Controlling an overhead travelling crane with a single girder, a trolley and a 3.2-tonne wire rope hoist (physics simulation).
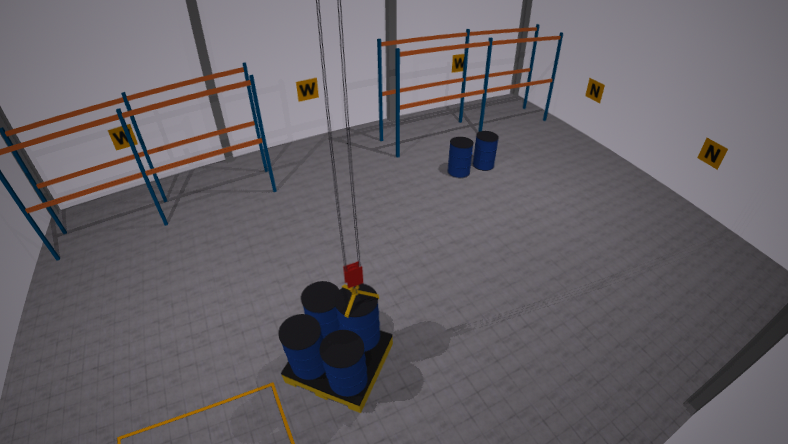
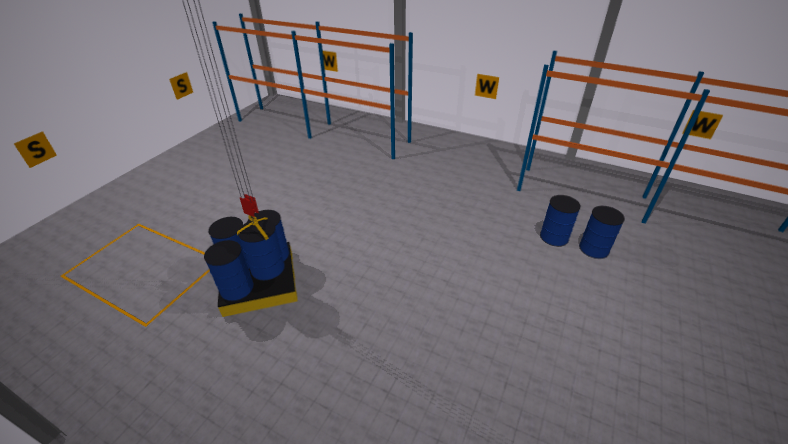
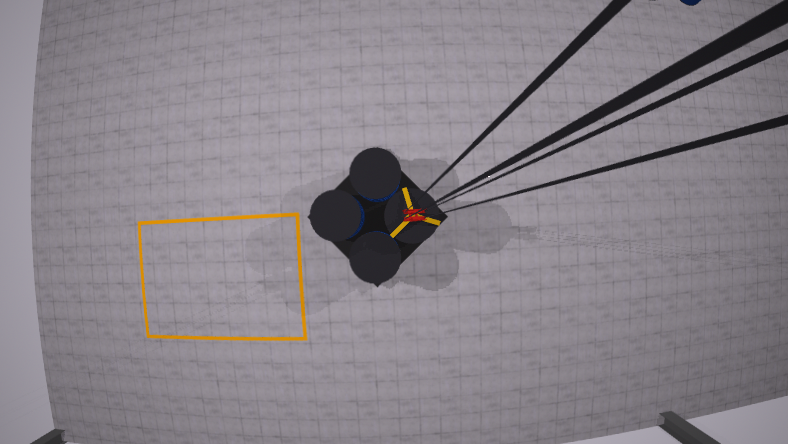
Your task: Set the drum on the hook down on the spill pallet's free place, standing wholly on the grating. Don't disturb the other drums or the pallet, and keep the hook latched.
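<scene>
My gripper, the hook under the red block [image 1: 354, 289] [image 2: 253, 219] [image 3: 414, 215], is shut on the yellow three-legged lifting gear of a blue drum [image 1: 361, 328] [image 2: 264, 260] [image 3: 399, 212] with a black lid. This drum is upright over one corner of the black grating of the spill pallet [image 1: 374, 355] [image 2: 259, 304] [image 3: 377, 216]. I cannot tell whether its base touches the grating. Three other drums stand upright on the pallet: one drum [image 1: 321, 297] [image 3: 375, 172], a second drum [image 1: 302, 352] [image 3: 332, 215] and a third drum [image 1: 346, 369] [image 3: 374, 263]. The latch is too small to see.
Two blue drums, one [image 1: 459, 158] [image 2: 560, 220] beside the other [image 1: 485, 151] [image 2: 601, 232], stand on the floor away from the pallet. A yellow floor outline [image 1: 195, 411] [image 2: 104, 300] [image 3: 220, 218] lies beside the pallet. Racks [image 1: 397, 104] [image 2: 392, 104] stand along the W wall.
</scene>
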